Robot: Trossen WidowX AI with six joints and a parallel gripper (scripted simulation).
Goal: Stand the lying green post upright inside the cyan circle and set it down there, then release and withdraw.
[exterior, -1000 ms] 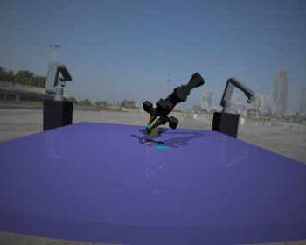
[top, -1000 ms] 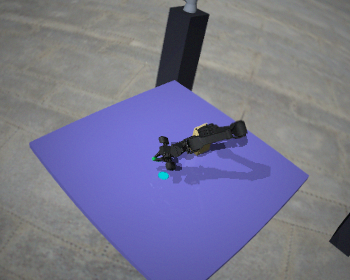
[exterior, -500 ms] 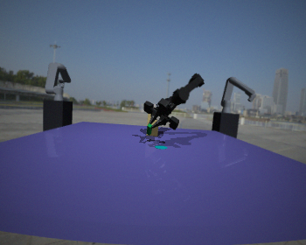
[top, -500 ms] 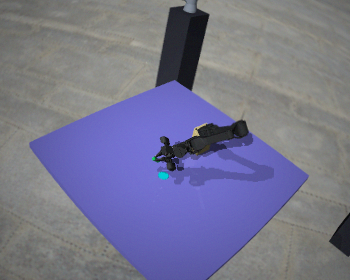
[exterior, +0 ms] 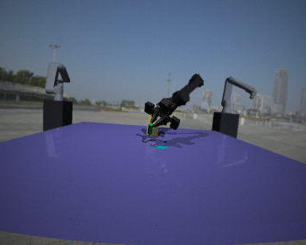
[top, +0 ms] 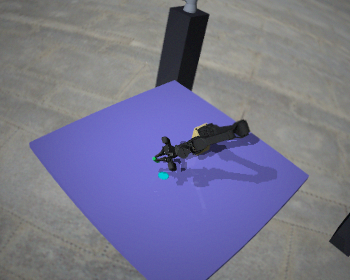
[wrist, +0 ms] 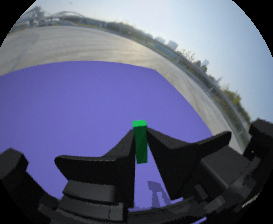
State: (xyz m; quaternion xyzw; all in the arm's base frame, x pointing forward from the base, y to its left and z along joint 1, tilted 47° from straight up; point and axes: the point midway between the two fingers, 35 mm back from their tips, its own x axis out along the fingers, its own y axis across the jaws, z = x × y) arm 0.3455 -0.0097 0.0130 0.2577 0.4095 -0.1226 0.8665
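The cyan circle lies 100 mm below my gripper tip, 60 mm to the left of it and 30 mm behind it. Also, from my gripper tip: green post (20 mm below, 10 mm behind).
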